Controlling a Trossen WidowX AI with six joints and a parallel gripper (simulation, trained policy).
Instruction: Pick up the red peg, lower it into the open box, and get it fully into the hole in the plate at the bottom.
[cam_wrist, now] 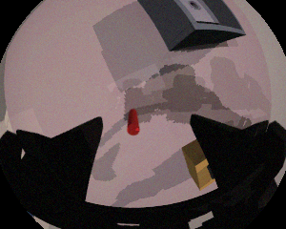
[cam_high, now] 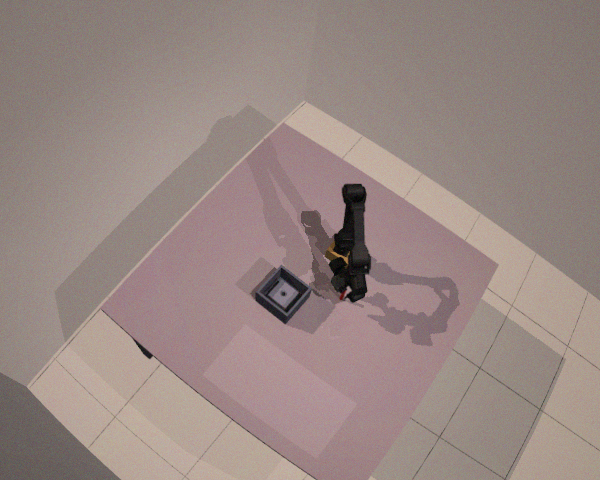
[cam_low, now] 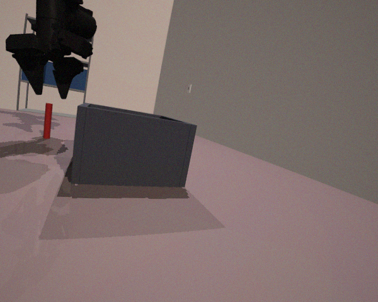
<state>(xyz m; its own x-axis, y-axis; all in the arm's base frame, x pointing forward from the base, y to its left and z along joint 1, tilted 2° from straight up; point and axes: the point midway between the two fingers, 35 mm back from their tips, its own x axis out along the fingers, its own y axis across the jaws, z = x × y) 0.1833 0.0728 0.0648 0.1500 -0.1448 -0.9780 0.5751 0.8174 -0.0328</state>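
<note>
The red peg is 20 mm to the left of my gripper tip and 60 mm below it. The rest, counted from my gripper tip: dark grey box: 110 mm ahead, 200 mm to the right, 70 mm below; then light grey plate: 110 mm ahead, 200 mm to the right, 50 mm below.
</note>
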